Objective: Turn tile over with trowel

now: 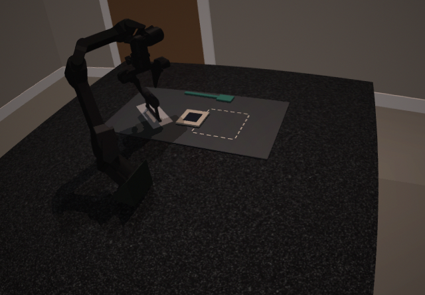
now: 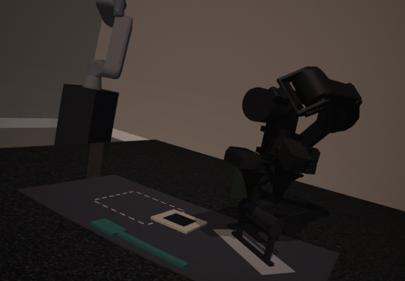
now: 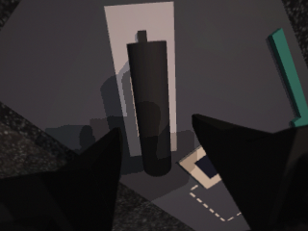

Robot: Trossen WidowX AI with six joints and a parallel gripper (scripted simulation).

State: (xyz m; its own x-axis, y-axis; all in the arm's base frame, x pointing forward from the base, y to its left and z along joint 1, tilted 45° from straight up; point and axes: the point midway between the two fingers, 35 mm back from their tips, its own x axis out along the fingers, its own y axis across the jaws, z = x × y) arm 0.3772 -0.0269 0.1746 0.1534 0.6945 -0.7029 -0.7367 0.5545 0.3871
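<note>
Right now my gripper tip is 160 mm to the left of the mat and 120 mm above it. The rest, counted from my gripper tip: cream tile 170 mm to the right, 90 mm below, 20 mm behind; then green trowel 200 mm to the right, 140 mm ahead, 100 mm below.
</note>
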